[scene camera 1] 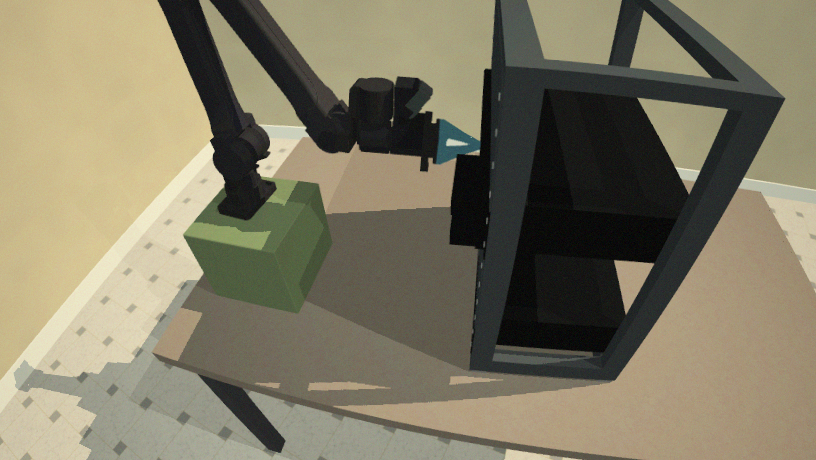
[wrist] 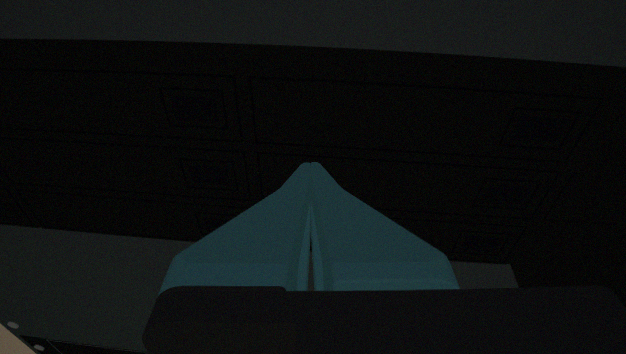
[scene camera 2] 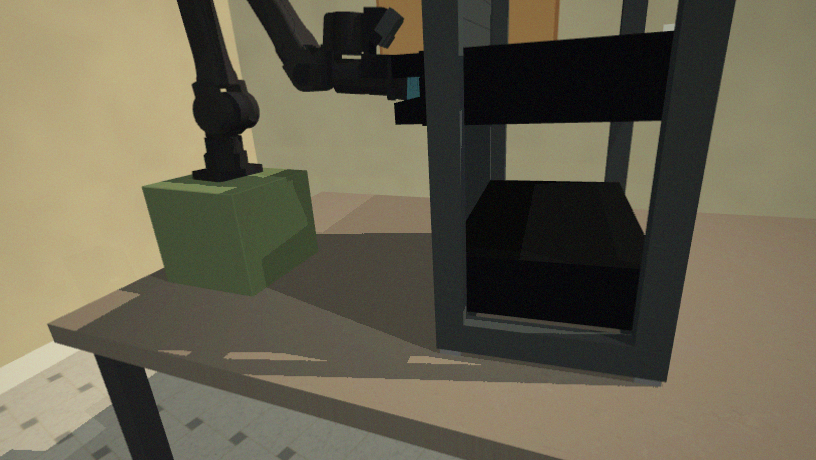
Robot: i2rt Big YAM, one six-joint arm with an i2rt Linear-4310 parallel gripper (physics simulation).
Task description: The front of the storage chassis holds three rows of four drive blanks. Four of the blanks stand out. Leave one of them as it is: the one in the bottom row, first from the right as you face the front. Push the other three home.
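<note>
The black storage chassis sits high in the rack, its front towards the arm. At its near end, the right as one faces the front, black blanks stand out as a dark block in scene view 1. In scene view 2 an upper blank and a lower blank stand out there. My gripper is shut and empty, teal tips pointing at the chassis front. In the wrist view the tips overlap the top edge of a middle-row blank; contact cannot be told. Blank depths there are too dark to judge.
The grey rack stands on the table. A second black box sits low in it. The arm's base is on a green block at the left.
</note>
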